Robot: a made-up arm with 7 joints.
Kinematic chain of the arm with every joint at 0, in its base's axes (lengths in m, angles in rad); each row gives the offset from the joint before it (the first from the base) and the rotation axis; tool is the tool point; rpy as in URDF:
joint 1: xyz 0 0 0.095 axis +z
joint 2: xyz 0 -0.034 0.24 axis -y
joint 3: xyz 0 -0.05 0.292 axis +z
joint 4: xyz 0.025 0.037 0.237 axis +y
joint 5: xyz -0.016 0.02 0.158 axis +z
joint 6: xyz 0 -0.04 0.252 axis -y
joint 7: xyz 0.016 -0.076 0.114 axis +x
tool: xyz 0 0 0 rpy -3.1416 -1.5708 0
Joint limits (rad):
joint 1: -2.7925..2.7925
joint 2: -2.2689..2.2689
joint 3: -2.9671..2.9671
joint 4: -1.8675..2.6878
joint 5: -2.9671..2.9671
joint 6: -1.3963..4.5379
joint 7: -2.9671..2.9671
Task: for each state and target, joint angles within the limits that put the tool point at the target. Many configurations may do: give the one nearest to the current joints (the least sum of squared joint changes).
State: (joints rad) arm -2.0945 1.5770 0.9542 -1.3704 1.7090 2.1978 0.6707
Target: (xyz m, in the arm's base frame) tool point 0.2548 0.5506 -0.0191
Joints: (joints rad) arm -2.5083 1.7469 0.6434 -1.7368 1.7414 2.3560 0.6707
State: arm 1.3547 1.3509 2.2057 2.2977 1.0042 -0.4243 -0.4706
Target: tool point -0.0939 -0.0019 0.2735
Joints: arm 1.1717 1.4131 1.8720 2.6437 0.8290 -0.2822 -0.4706
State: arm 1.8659 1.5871 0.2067 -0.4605 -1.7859 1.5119 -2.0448
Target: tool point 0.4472 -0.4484 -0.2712
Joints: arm 2.2516 1.8736 0.4324 -0.7034 -1.6716 1.5041 -2.0448
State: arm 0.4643 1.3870 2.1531 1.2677 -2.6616 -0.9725 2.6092
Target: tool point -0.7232 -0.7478 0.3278
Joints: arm 0.7609 1.3841 2.3184 0.5666 -2.6381 -0.6621 2.6092
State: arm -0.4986 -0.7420 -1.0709 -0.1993 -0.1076 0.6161 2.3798
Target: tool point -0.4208 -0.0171 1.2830
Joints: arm -0.0600 0.3127 -0.9094 -0.1078 -0.0021 0.6154 2.3798
